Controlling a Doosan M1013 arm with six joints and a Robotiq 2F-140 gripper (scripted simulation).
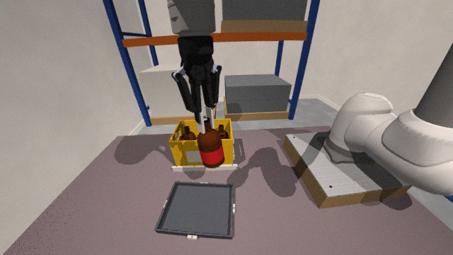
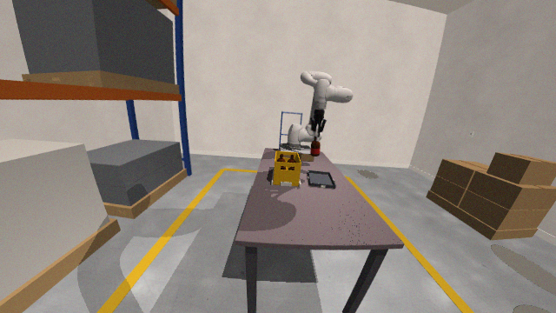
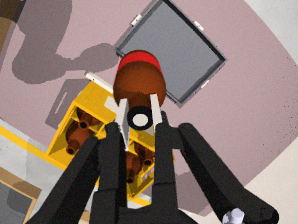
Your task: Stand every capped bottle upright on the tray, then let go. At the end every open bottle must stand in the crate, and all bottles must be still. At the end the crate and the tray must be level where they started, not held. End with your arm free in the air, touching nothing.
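Now: the brown capped bottle 70 mm below my hand, 10 mm to the left of it and 10 mm behind it. From my hand the other things lie so: yellow crate 260 mm below, 200 mm to the right, 80 mm ahead; then dark grey tray 330 mm below, 80 mm to the left, 40 mm ahead.
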